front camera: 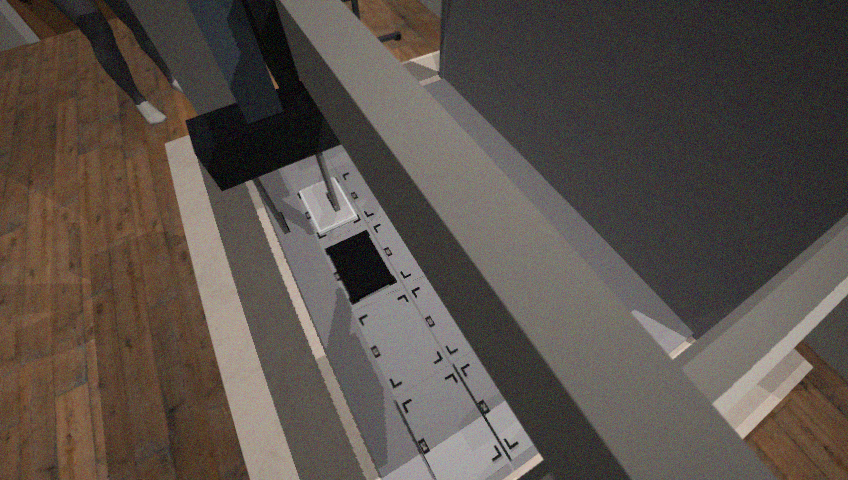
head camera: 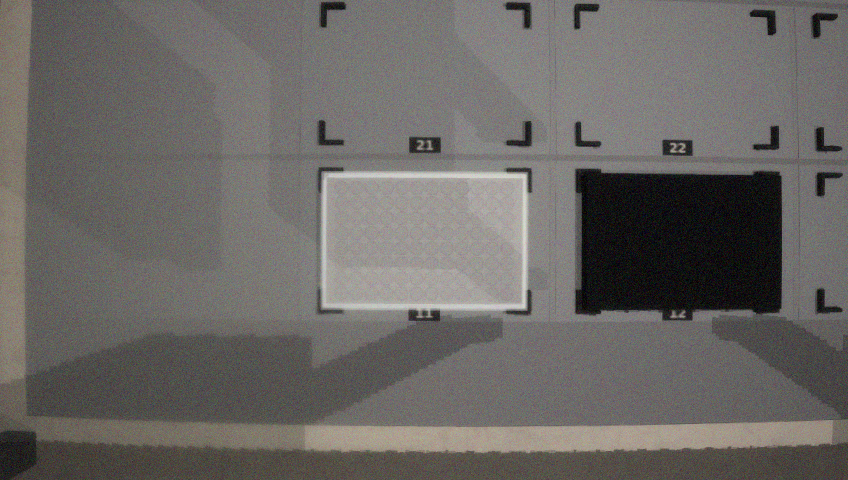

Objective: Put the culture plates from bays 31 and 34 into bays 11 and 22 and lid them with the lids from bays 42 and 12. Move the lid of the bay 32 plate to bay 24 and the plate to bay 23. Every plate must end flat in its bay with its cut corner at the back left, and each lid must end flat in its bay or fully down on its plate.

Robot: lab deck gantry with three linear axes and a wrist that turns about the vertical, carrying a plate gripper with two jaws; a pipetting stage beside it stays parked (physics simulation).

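Seen in the pictures: gripper, fingertip midpoint: (front camera: 309, 213); robot's base, origin of the base link: (front camera: 299, 194) (head camera: 324, 307).
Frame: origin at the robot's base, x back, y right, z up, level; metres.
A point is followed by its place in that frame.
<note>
A clear, white-rimmed culture plate (front camera: 321, 215) @[y -0.021, x -0.090, z 0.015 m] (head camera: 424, 240) @[y -0.043, x -0.064, z 0.014 m] lies flat in bay 11. Its cut corner cannot be made out. A black lid (front camera: 361, 267) @[y -0.043, x -0.238, z 0.008 m] (head camera: 681, 240) @[y -0.044, x -0.225, z 0.008 m] lies in bay 12, beside the plate. Bay 22 (head camera: 677, 77) @[y -0.150, x -0.229, z 0.000 m] holds no plate or lid in the head view. My gripper (front camera: 310, 218) @[y 0.002, x -0.194, z 0.160 m] is open and empty, with its two jaws hanging down apart above the bay 11 end of the deck. The jaws do not show in the head view. Bays 31, 32, 34 and 42 cannot be made out; the gantry beam hides the rear of the deck in the front view.
A long grey gantry beam (front camera: 476, 196) crosses over the deck in the front view. The black gripper body (front camera: 261, 142) @[y 0.018, x -0.224, z 0.339 m] hangs beside it. Bay 21 (head camera: 424, 77) @[y -0.148, x -0.063, z 0.000 m] lies behind bay 11, marked by corner brackets. A large dark panel (front camera: 624, 148) @[y -0.499, x -0.355, z 0.195 m] stands to the right.
</note>
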